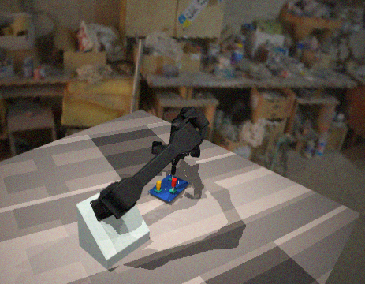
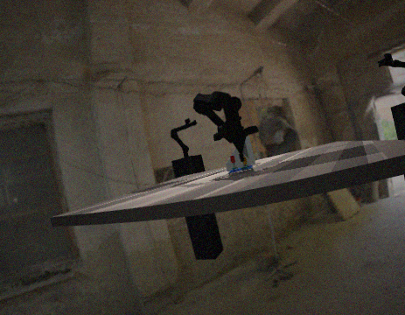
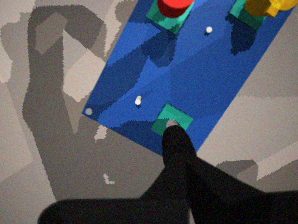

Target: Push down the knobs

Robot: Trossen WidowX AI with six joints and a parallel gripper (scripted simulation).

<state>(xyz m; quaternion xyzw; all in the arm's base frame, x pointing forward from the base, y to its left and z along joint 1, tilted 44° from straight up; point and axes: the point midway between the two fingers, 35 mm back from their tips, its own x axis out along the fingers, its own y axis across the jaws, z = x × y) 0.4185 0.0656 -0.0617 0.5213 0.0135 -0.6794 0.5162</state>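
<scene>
Right now the yellow knob is 10 cm behind my gripper tip, 3 cm below it and 2 cm to the right of it. The rest, counted from my gripper tip: black knob (2 cm below).
</scene>
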